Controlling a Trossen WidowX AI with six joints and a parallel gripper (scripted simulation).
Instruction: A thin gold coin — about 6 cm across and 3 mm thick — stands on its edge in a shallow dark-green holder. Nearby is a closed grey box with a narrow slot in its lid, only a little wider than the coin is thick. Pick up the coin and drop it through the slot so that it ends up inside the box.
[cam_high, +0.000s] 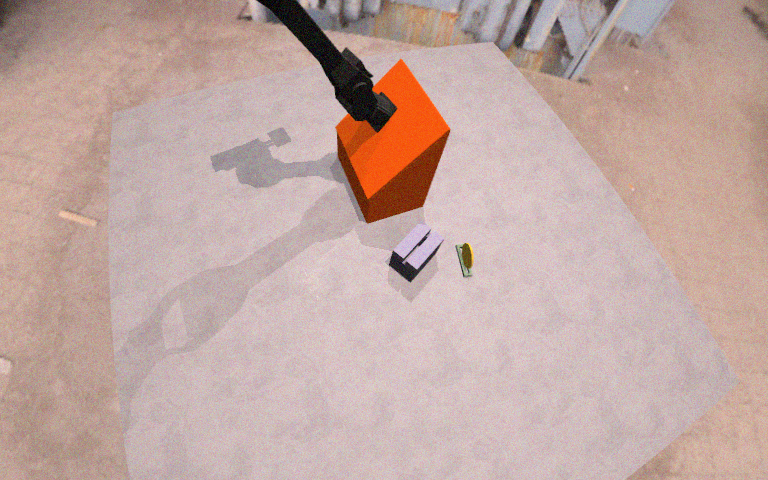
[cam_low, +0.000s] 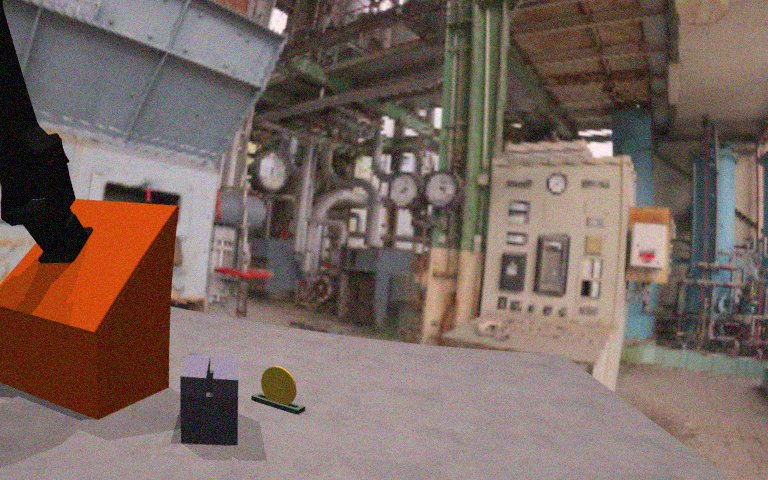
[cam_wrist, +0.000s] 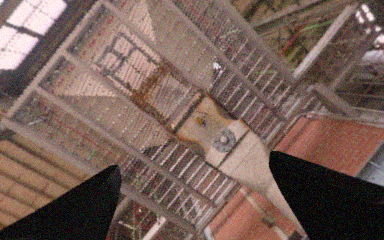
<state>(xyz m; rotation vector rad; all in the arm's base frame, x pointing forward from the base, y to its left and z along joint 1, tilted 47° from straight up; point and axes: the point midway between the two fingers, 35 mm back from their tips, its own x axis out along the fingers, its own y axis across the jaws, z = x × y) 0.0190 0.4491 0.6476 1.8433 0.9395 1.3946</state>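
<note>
Right now the gold coin is 96 cm below my gripper tip, 38 cm ahead of it and 22 cm to the left of it.
</note>
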